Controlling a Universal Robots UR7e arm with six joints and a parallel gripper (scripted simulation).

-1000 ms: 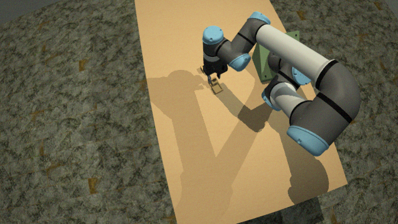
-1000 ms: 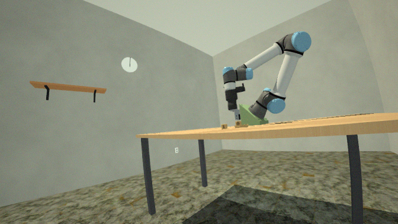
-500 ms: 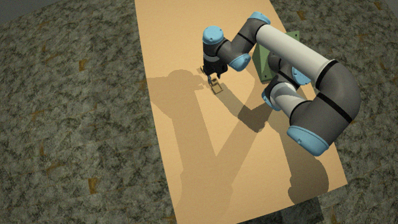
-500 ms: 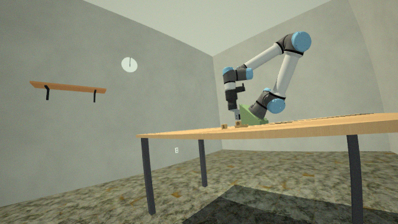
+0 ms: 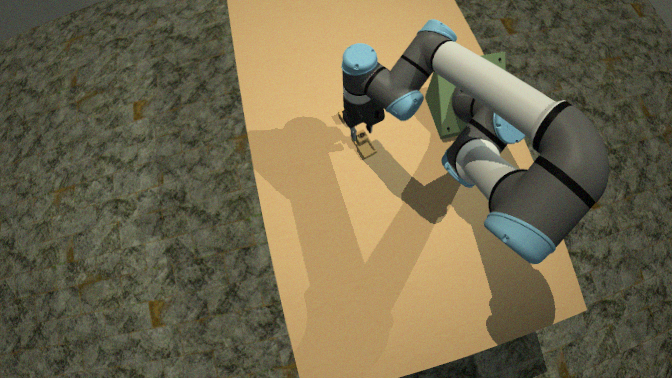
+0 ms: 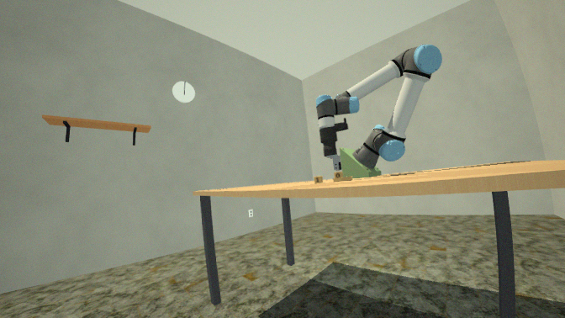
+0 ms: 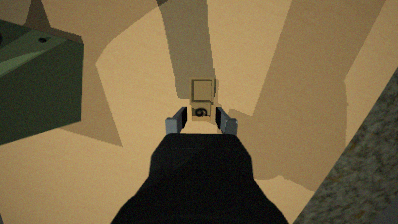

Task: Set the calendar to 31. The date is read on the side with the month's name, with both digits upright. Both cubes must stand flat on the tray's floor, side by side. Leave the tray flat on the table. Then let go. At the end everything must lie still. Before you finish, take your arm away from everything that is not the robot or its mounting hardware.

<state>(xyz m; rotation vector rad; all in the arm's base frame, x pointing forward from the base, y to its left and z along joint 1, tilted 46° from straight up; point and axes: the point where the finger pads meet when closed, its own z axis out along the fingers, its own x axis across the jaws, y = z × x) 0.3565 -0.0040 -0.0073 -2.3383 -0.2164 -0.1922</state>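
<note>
The wooden tray is 60 mm below my hand and 20 mm to the left of it.
</note>
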